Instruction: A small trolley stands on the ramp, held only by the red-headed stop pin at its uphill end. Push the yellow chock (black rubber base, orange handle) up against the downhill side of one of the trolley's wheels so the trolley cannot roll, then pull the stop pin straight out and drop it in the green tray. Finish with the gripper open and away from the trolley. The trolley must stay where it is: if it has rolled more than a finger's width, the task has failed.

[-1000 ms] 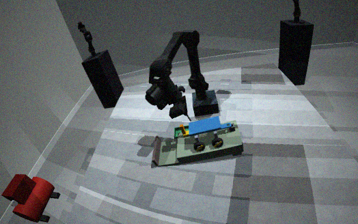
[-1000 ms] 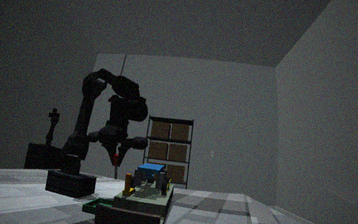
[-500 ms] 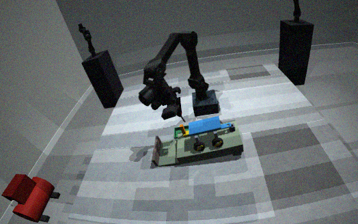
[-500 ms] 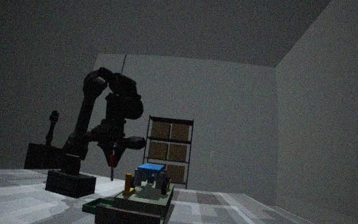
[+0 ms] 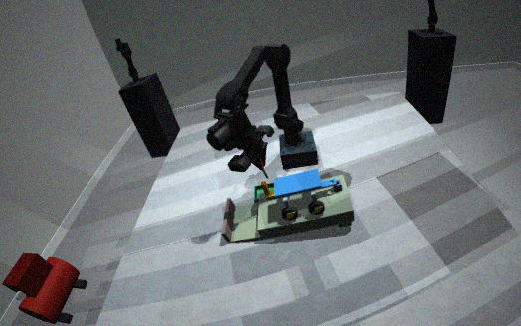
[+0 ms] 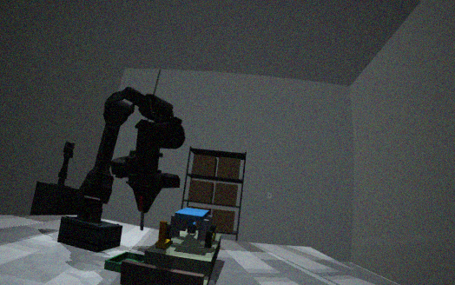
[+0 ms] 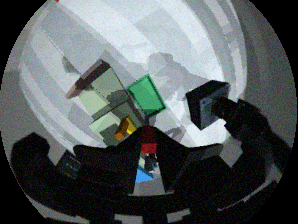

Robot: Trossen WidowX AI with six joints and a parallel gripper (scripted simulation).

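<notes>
Now: gripper tip right at the stop pin. Round my gripper tip: chock (5 cm ahead, 3 cm to the left, 6 cm below); then green tray (2 cm behind, 14 cm below); then trolley (9 cm ahead, 12 cm to the left, 3 cm below).
</notes>
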